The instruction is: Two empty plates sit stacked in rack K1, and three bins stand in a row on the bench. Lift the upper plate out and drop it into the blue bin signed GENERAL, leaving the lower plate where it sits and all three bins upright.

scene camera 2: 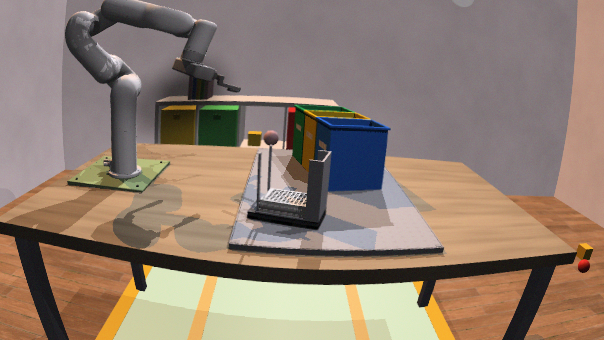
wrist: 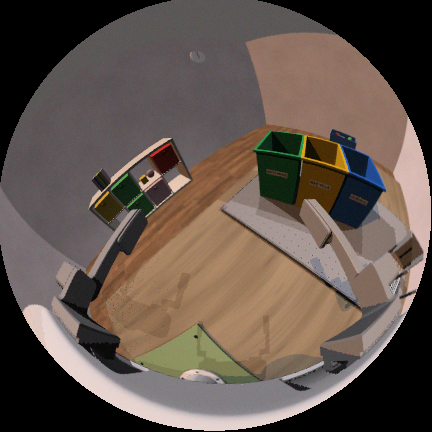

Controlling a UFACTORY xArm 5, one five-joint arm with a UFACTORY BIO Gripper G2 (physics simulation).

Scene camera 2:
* my gripper: 223,84
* blue bin: 358,147
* yellow bin: 310,130
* green bin: 299,124
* plate: 275,198
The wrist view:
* my gripper: 220,210
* blue bin: 360,189
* yellow bin: 323,169
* green bin: 278,153
